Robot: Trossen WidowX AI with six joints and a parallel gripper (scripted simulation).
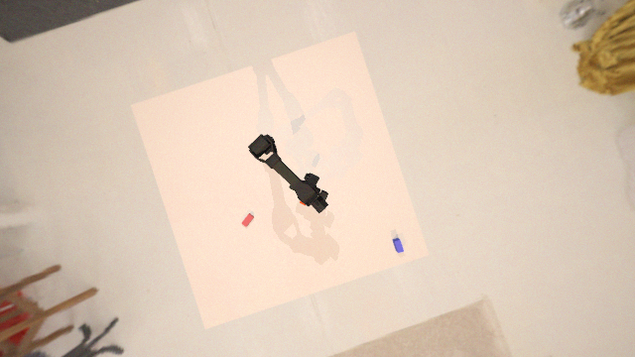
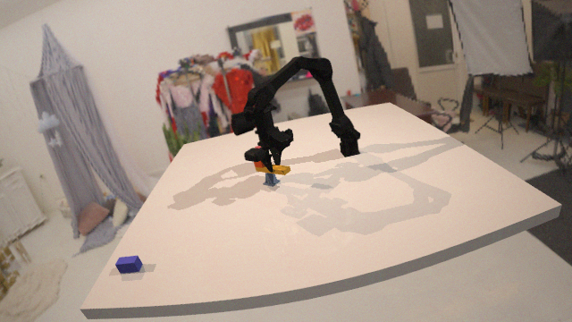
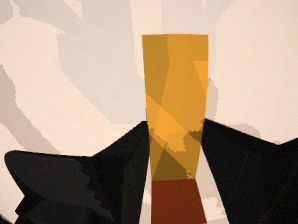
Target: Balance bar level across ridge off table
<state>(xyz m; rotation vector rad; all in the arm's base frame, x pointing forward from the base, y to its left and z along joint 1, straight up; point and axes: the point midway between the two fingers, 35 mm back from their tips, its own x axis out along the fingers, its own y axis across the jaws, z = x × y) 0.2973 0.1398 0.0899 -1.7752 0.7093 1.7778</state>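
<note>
The bar lies 3 cm ahead of my gripper tip, 2 cm to the right of it and 1 cm above it. Also, from my gripper tip: red block: 6 cm ahead, 38 cm to the right, 5 cm below; blue block: 44 cm ahead, 36 cm to the left, 4 cm below.
</note>
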